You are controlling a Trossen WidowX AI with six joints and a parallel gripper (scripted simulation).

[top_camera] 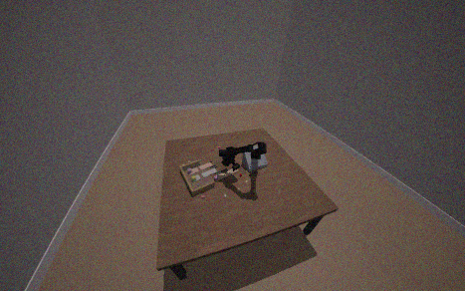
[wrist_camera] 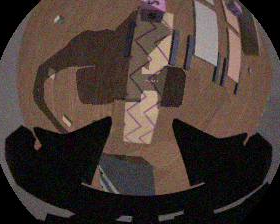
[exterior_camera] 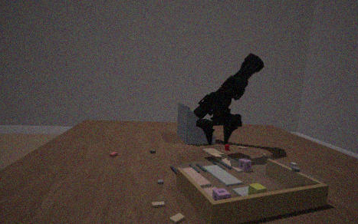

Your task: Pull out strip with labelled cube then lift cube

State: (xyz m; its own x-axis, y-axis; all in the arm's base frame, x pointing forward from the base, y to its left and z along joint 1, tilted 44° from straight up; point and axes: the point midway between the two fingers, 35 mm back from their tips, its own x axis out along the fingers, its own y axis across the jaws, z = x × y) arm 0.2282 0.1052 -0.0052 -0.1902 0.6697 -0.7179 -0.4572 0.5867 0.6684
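Now: the tan strip 40 mm below my gripper tip, 40 mm ahead of it and 20 mm to the left of it.
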